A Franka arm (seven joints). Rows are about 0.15 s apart.
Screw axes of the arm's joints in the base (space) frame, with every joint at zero. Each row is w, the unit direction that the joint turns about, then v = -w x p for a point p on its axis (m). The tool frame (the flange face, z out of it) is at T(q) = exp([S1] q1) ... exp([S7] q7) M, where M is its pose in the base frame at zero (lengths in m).
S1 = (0, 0, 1, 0, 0, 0)
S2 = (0, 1, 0, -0.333, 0, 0)
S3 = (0, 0, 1, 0, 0, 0)
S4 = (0, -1, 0, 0.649, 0, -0.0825)
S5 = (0, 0, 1, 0, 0, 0)
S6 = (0, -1, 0, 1.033, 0, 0)
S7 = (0, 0, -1, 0, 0.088, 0)
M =
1 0 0 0.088
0 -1 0 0
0 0 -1 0.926
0 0 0 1
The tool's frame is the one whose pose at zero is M.
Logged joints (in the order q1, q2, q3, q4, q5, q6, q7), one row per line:
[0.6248, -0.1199, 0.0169, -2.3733, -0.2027, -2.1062, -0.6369]
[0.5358, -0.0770, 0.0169, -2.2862, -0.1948, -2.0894, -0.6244]
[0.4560, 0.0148, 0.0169, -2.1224, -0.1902, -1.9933, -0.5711]
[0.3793, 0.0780, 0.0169, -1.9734, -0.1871, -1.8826, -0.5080]
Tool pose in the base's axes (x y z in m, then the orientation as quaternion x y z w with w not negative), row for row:
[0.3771, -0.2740, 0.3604, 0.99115, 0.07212, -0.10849, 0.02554]
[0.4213, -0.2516, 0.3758, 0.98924, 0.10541, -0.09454, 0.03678]
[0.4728, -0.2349, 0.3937, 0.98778, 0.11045, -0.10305, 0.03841]
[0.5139, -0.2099, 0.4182, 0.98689, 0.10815, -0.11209, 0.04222]
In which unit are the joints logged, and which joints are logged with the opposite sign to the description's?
The joints are logged in radians. Opposite sign: q1, q6.
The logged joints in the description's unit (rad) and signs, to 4 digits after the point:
[-0.6248, -0.1199, 0.0169, -2.3733, -0.2027, 2.1062, -0.6369]
[-0.5358, -0.0770, 0.0169, -2.2862, -0.1948, 2.0894, -0.6244]
[-0.4560, 0.0148, 0.0169, -2.1224, -0.1902, 1.9933, -0.5711]
[-0.3793, 0.0780, 0.0169, -1.9734, -0.1871, 1.8826, -0.5080]

